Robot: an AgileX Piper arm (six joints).
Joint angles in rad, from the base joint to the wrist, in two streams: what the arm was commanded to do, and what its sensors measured. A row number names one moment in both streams.
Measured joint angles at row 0:
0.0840, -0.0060, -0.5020, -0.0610, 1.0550, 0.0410
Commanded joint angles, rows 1 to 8:
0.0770, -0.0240, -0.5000, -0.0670, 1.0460, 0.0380
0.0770, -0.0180, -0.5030, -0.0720, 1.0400, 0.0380
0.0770, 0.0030, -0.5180, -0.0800, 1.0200, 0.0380
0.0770, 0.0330, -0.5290, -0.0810, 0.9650, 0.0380
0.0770, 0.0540, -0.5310, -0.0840, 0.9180, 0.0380
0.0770, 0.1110, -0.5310, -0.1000, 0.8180, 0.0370
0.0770, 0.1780, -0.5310, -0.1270, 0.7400, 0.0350
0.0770, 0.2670, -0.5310, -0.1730, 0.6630, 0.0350
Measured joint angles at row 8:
0.0840, 0.1730, -0.5240, -0.1110, 0.7890, 0.0410
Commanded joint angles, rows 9 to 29:
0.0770, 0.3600, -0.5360, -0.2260, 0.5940, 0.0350
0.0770, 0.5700, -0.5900, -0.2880, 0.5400, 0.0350
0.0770, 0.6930, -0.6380, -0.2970, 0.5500, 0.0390
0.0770, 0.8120, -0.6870, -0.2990, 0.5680, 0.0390
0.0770, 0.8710, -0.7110, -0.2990, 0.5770, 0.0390
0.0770, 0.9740, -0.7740, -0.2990, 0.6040, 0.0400
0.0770, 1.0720, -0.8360, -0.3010, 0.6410, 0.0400
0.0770, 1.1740, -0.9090, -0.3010, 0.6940, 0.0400
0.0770, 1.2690, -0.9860, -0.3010, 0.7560, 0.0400
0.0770, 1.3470, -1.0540, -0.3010, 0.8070, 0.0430
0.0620, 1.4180, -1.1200, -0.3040, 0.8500, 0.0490
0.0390, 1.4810, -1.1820, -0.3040, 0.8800, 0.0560
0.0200, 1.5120, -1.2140, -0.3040, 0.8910, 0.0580
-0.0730, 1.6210, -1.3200, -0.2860, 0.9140, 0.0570
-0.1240, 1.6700, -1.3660, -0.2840, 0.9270, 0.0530
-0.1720, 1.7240, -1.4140, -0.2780, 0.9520, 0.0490
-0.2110, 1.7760, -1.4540, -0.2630, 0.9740, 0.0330
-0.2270, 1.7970, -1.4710, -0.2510, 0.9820, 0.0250
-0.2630, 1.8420, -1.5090, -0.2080, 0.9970, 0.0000
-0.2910, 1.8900, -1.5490, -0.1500, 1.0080, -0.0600
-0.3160, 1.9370, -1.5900, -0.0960, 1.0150, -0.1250
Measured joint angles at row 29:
-0.2870, 1.8820, -1.5400, -0.1660, 0.9960, -0.0380
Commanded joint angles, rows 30 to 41:
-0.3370, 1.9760, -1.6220, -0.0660, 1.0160, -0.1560
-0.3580, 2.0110, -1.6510, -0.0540, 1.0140, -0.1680
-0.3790, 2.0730, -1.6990, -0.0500, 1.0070, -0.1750
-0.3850, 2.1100, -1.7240, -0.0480, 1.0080, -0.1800
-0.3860, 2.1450, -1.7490, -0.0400, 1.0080, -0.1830
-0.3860, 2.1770, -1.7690, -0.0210, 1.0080, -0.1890
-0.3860, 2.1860, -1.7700, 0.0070, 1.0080, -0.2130
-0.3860, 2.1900, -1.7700, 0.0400, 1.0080, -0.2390
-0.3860, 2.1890, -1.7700, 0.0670, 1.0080, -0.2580
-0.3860, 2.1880, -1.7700, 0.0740, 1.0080, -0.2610
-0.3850, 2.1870, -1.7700, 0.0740, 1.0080, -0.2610
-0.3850, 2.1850, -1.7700, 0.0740, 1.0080, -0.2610
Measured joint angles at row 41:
-0.3830, 2.1900, -1.7670, 0.0660, 1.0060, -0.2480
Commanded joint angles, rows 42 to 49:
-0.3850, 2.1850, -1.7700, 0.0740, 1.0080, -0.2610
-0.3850, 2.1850, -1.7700, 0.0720, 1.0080, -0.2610
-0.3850, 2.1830, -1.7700, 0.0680, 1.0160, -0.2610
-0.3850, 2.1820, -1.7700, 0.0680, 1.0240, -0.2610
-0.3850, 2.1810, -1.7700, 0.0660, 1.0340, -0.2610
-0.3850, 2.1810, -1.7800, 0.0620, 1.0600, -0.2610
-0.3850, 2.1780, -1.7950, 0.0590, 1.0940, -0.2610
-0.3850, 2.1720, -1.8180, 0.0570, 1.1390, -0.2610
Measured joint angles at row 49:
-0.3820, 2.1890, -1.7920, 0.0730, 1.0760, -0.2520
